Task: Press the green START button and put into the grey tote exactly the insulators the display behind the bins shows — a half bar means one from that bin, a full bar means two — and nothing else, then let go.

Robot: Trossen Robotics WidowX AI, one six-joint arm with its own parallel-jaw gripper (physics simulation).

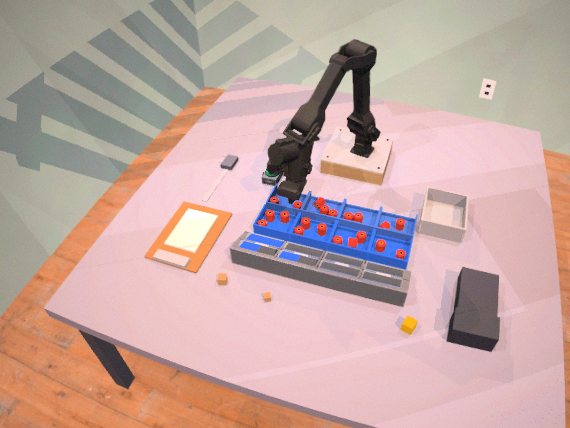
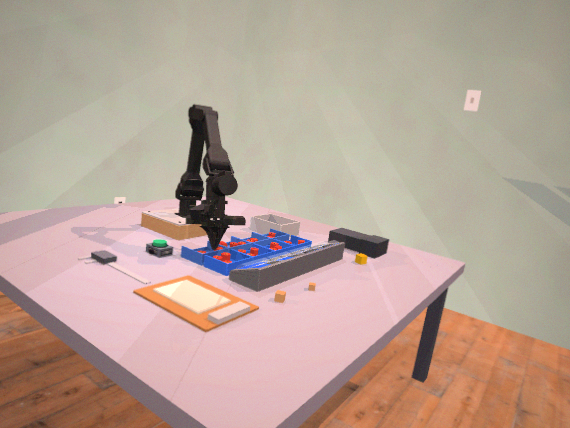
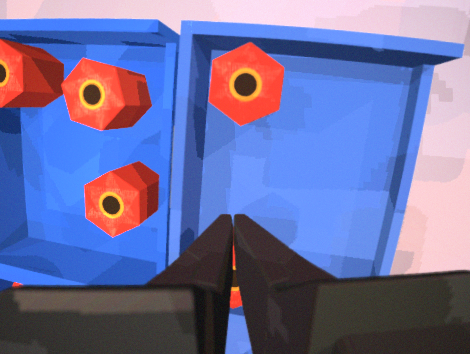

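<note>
My gripper is shut and empty, fingertips together over the end bin of the row nearer the arm base. One red insulator stands in that bin; another shows through the gap behind the fingertips, mostly hidden. The blue bins form two rows of four with red insulators. The grey display shows a full upper bar and half lower bar in its first panel, a half lower bar in its second. The grey tote shows no insulator inside. The green START button is beside the bins.
A black block lies beyond the display, near a yellow cube. Two orange cubes lie in front of the display. An orange board and a small grey box are at the side.
</note>
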